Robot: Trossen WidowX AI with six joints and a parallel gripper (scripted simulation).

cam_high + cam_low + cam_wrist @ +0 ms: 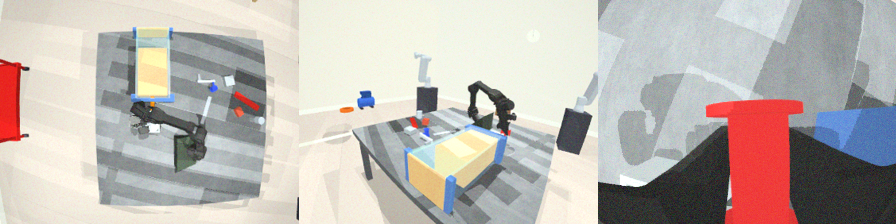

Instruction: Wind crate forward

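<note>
Now: the winch handle with red grip 4 cm to the right of my gripper tip, 3 cm below it and 2 cm behind it. Also, from my gripper tip: blue frame 12 cm to the right, 9 cm ahead, 3 cm below; white winch 10 cm to the right, 10 cm below, 8 cm behind; clear-panelled cubby 33 cm ahead, 16 cm to the right, 2 cm below.
</note>
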